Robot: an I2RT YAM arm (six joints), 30 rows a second.
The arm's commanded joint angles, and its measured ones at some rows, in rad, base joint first. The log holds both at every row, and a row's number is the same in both.
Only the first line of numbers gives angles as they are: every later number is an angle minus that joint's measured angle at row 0.
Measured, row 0:
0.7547, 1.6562, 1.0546, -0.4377, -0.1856, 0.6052
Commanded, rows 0 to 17:
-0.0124, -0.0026, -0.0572, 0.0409, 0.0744, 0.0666
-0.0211, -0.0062, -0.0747, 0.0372, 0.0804, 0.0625
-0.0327, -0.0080, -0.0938, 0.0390, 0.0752, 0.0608
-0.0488, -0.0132, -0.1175, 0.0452, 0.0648, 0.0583
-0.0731, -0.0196, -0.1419, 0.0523, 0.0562, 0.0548
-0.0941, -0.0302, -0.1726, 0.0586, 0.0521, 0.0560
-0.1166, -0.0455, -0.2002, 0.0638, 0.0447, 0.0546
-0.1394, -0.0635, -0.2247, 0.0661, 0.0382, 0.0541
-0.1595, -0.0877, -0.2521, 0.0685, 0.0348, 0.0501
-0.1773, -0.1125, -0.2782, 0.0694, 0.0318, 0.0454
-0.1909, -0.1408, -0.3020, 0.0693, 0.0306, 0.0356
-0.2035, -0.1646, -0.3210, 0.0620, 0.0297, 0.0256
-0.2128, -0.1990, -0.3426, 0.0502, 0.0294, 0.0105
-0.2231, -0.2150, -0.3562, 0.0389, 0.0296, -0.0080
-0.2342, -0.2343, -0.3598, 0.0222, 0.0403, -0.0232
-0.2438, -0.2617, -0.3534, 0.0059, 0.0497, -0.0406
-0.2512, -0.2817, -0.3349, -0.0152, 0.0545, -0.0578
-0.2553, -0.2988, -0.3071, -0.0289, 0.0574, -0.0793
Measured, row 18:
-0.2307, -0.2411, -0.3288, 0.0885, -0.0114, 0.0237
